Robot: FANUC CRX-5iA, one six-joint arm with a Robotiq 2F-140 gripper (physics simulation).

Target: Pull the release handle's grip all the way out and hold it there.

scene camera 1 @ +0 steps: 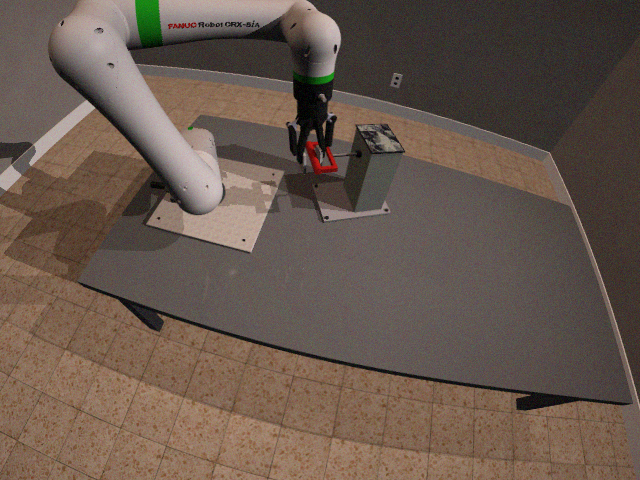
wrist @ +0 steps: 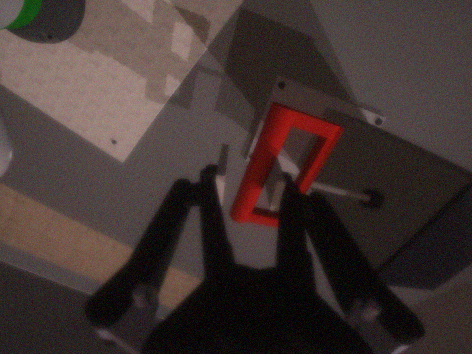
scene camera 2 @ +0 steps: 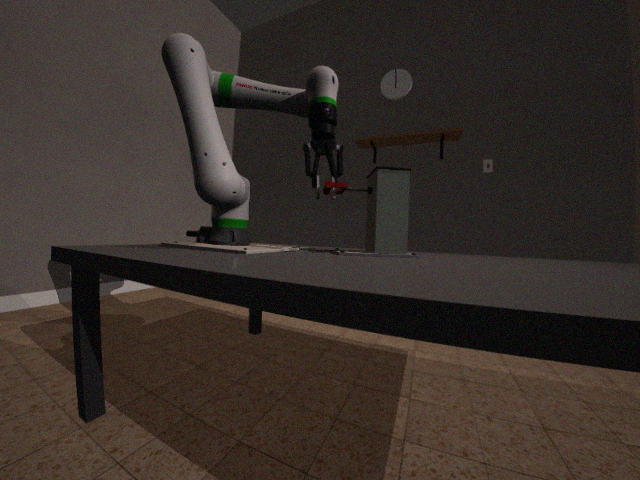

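Observation:
The release handle's red grip [scene camera 1: 327, 168] [scene camera 2: 337, 187] [wrist: 265, 142] is a rectangular loop on a thin rod [scene camera 1: 344, 155] [scene camera 2: 357, 189] [wrist: 341, 191] that comes out of the side of an upright pale green box [scene camera 1: 373, 180] [scene camera 2: 392, 211] [wrist: 400, 195]. A length of rod shows between loop and box. My gripper [scene camera 1: 312, 159] [scene camera 2: 326, 190] [wrist: 246, 158] points down, shut on the grip's outer bar. One finger is inside the loop and the other is outside, on the side away from the box. In the wrist view a gap shows beside the outer fingertip; contact is hard to see.
The box stands on a white base plate [scene camera 1: 356, 214] bolted to the grey table [scene camera 1: 413, 289] [scene camera 2: 465, 279]. The arm's pale mounting plate [scene camera 1: 232, 232] [wrist: 120, 120] lies to the left. A wooden shelf [scene camera 2: 413, 137] and a round clock [scene camera 2: 396, 84] are on the wall behind.

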